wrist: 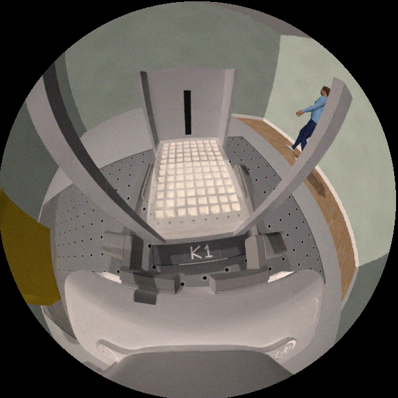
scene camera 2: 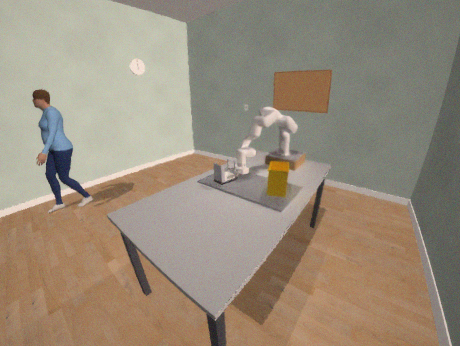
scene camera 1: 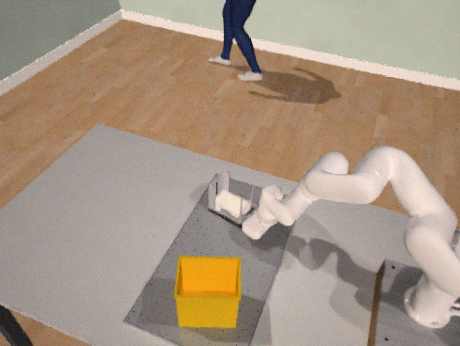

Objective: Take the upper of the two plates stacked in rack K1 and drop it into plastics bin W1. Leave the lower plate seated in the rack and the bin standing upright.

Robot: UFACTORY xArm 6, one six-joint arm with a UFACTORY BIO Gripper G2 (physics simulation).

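Frame: origin at the arm's base, x ahead, y up, z right, level; millimetres.
Seen in the pictures: end effector, tool point: (scene camera 2: 226,175) (scene camera 1: 234,205); arm's base, origin of the base link: (scene camera 2: 283,153) (scene camera 1: 426,306).
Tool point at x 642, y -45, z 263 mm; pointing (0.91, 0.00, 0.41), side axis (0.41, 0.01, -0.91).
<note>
Offsets run from my tool point to a thing's top centre. Level surfaces: height alone.
Rack K1 @(dx +5, dy +108, dz +2 mm) (scene camera 1: 212,199) (scene camera 2: 219,173) (wrist: 167,110) stands upright with the plate stack seated between its posts. The upper plate @(dx +14, dy +8, dz +5 mm) (scene camera 1: 231,203) (wrist: 195,192) is cream with a grid of wells and lies level. The lower plate is hidden beneath it and cannot be told apart. My gripper (wrist: 196,175) is low at the rack's label side; its fingers run along both long sides of the upper plate, close against it, and are shut on it. The fingertips are too small to make out in the scene views. Plastics bin W1 @(dx -19, dy +140, dz -400 mm) (scene camera 1: 208,311) (scene camera 2: 277,183) (wrist: 25,255) is yellow, open-topped and upright.
The rack and bin stand on a dark perforated board @(dy -39 mm) (scene camera 1: 200,240) (scene camera 2: 250,189) on the grey table @(dy -52 mm) (scene camera 1: 110,200) (scene camera 2: 200,225). Two tall curved rack posts rise beside the gripper in the wrist view. A person (scene camera 1: 241,37) (scene camera 2: 56,135) (wrist: 312,117) stands beyond the table.
</note>
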